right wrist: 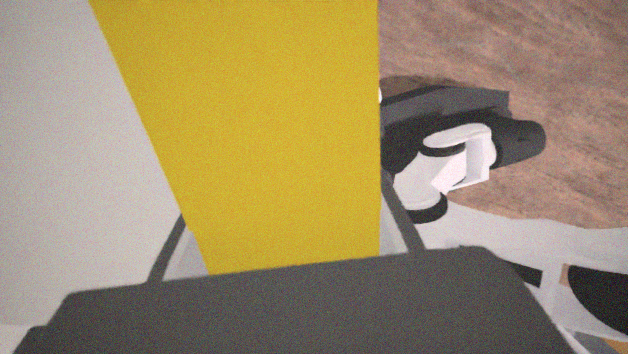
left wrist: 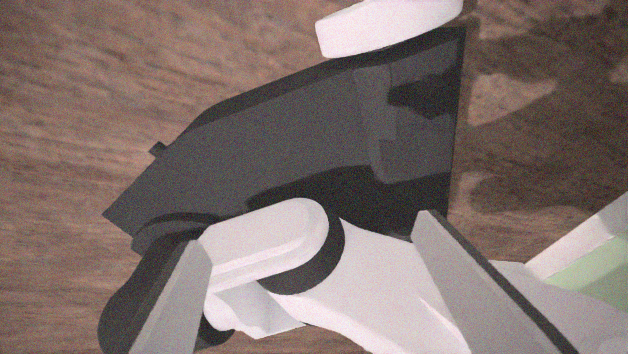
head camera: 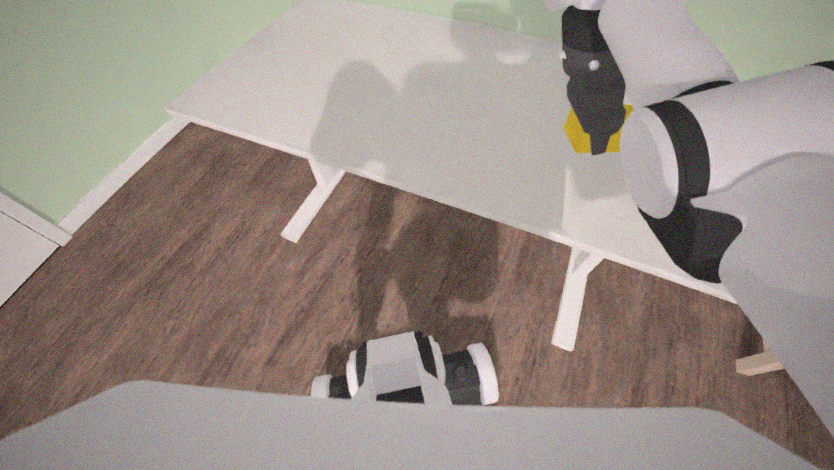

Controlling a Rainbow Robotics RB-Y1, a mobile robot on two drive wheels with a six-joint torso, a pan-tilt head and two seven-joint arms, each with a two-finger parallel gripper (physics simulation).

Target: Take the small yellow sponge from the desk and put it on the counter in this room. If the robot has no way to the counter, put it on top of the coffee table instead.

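Frame: origin at the robot's base, x ahead, y left, z up, level; centimetres.
Seen in the pictures: left gripper, fingertip midpoint: (left wrist: 313,237); right gripper, fingertip midpoint: (right wrist: 291,171) (head camera: 591,138).
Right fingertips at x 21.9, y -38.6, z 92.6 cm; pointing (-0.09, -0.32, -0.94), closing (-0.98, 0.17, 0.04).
Observation:
Pixels of each thing's top centre, then the offset from my right fingertips to it. "spot": a spot on its surface instead. Level surfaces: height alone.
- yellow sponge, middle of its top: (right wrist: 281,189) (head camera: 610,116) dx -0.1, dy -1.3, dz +4.4 cm
- white desk, its level: dz -20.5 cm
- brown wood floor, its level: dz -92.5 cm
- pale wooden piece, surface spot: (head camera: 758,363) spot: dx -43.5, dy -88.6, dz -82.0 cm
The yellow sponge (head camera: 577,135) (right wrist: 260,125) is between the fingers of my right gripper (head camera: 598,148) (right wrist: 291,171), which is shut on it. The sponge is held above the white desk (head camera: 250,87), and a shadow lies on the desk top below it. In the right wrist view the sponge covers much of the middle and hides the fingertips. My left gripper (left wrist: 313,237) is open and empty, with its fingers wide apart over the robot's own base. The counter and the coffee table do not show in the head camera view.
White desk legs (head camera: 566,309) stand on the brown wood floor (head camera: 175,262). A green wall (head camera: 87,87) rises behind the desk. A white piece (head camera: 23,251) stands at the left edge. A pale wooden piece (head camera: 758,363) shows at the right. The robot's dark base (left wrist: 300,140) lies below the left gripper.

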